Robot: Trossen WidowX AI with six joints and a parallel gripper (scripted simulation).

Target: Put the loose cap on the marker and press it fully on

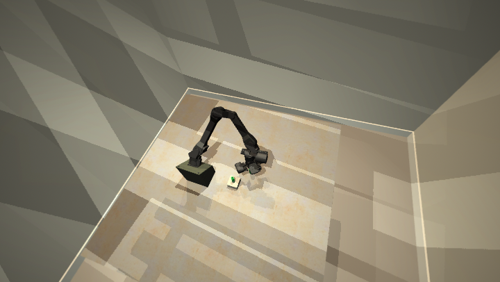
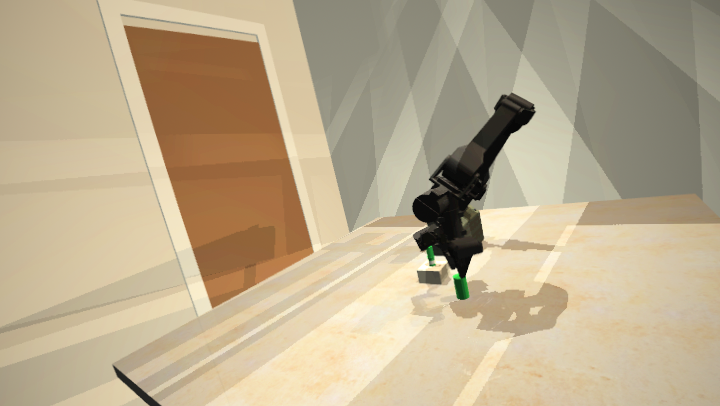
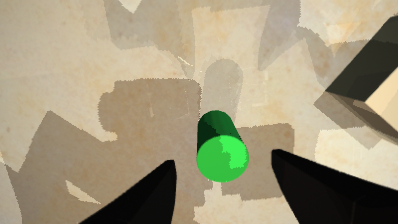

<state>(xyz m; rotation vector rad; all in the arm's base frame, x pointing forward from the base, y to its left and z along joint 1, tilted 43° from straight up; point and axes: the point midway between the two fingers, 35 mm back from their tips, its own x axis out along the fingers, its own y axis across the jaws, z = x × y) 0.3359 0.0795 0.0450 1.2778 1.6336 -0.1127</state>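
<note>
My gripper tip is now 30 mm above the green cap. The rest, counted from my gripper tip: white holder block 90 mm behind, 100 mm to the right, 40 mm below.
</note>
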